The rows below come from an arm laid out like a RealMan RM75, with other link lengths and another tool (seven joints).
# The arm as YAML. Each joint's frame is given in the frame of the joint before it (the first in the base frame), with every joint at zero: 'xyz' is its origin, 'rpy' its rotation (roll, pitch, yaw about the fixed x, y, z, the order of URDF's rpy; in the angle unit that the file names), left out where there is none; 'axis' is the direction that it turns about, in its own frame. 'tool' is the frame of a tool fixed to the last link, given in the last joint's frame.
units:
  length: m
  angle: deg
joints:
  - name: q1
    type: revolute
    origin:
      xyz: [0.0, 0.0, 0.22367]
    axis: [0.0, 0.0, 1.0]
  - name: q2
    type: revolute
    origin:
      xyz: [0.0, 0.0, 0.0]
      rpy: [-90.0, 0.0, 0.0]
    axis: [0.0, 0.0, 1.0]
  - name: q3
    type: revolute
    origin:
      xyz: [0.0, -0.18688, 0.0]
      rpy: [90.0, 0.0, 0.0]
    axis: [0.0, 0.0, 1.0]
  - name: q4
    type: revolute
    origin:
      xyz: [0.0, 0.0, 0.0]
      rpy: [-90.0, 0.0, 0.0]
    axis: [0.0, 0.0, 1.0]
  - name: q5
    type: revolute
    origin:
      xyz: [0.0, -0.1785, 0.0]
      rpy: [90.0, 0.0, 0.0]
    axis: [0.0, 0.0, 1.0]
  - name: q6
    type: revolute
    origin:
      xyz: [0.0, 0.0, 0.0]
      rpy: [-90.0, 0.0, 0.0]
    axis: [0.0, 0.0, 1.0]
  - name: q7
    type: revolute
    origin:
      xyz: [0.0, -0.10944, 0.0]
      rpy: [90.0, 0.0, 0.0]
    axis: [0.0, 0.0, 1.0]
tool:
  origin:
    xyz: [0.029, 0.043, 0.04]
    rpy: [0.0, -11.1, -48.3]
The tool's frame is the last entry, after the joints.
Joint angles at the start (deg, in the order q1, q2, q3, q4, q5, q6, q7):
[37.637 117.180 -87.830 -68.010 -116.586 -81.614 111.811]
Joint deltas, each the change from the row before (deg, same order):
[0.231 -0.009 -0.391 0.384 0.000 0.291 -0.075]
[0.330 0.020 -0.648 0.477 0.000 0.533 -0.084]
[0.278 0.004 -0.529 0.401 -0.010 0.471 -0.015]
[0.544 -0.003 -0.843 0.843 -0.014 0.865 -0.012]
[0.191 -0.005 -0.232 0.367 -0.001 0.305 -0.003]
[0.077 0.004 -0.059 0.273 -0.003 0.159 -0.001]
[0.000 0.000 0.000 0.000 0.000 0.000 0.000]
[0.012 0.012 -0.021 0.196 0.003 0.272 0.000]
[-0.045 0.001 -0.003 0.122 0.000 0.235 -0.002]
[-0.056 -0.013 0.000 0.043 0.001 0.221 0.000]
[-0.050 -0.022 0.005 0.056 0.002 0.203 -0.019]
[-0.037 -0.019 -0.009 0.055 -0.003 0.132 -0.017]
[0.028 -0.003 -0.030 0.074 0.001 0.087 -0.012]
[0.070 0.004 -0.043 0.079 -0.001 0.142 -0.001]
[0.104 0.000 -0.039 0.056 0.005 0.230 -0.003]
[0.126 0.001 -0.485 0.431 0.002 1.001 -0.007]
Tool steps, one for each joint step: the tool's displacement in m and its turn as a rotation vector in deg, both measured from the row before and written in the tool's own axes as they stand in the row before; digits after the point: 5 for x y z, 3 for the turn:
[0.00041 0.00018 0.00122 -0.283 0.072 -0.096]
[0.00043 0.00001 0.00208 -0.359 0.128 -0.231]
[0.00044 -0.00006 0.00166 -0.263 0.146 -0.142]
[0.00107 -0.00024 0.00280 -0.394 0.294 -0.143]
[0.00055 -0.00004 0.00088 -0.096 0.110 0.037]
[0.00048 0.00014 0.00042 -0.013 0.054 0.138]
[0.00000 0.00000 0.00000 0.000 0.000 0.000]
[0.00059 -0.00015 0.00040 0.160 0.097 0.122]
[0.00058 -0.00004 0.00023 0.174 0.098 0.117]
[0.00050 -0.00017 0.00010 0.189 0.109 0.059]
[0.00054 -0.00012 0.00004 0.169 0.109 0.051]
[0.00041 0.00002 0.00003 0.090 0.078 0.047]
[0.00019 -0.00006 0.00015 0.019 0.037 0.007]
[0.00016 -0.00032 0.00025 0.048 0.056 -0.033]
[0.00019 -0.00074 0.00028 0.133 0.095 -0.103]
[0.00147 -0.00061 0.00183 0.263 0.406 -0.047]

